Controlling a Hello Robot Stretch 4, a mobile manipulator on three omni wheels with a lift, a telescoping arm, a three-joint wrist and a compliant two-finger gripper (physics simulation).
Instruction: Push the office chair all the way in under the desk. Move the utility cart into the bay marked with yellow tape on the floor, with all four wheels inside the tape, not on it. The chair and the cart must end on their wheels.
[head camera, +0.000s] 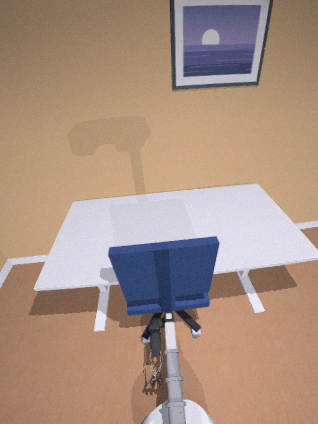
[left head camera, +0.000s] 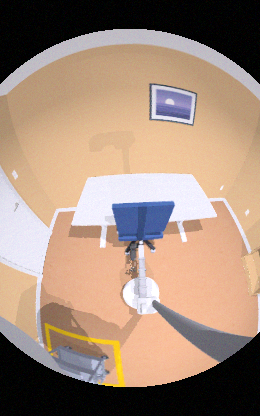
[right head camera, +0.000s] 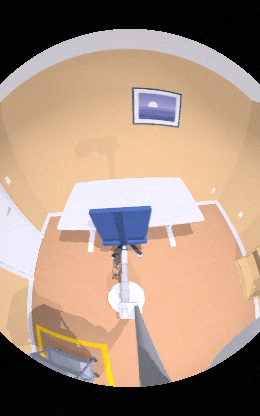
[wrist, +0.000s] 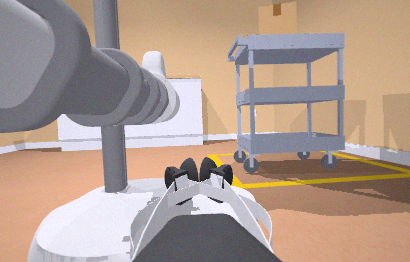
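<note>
The blue office chair stands upright at the front edge of the white desk. Its backrest stands in front of the top, and two casters show below. The seat is hidden. The arm's end reaches the chair just below the backrest. My gripper is folded back toward the base, away from the chair, shut with a thin gap and empty. The grey utility cart stands upright; its wheels appear inside the yellow tape.
My round white base stands behind the chair. The desk's legs stand either side of it. A tan box is at the right wall. A white cabinet stands beyond my base in the wrist view.
</note>
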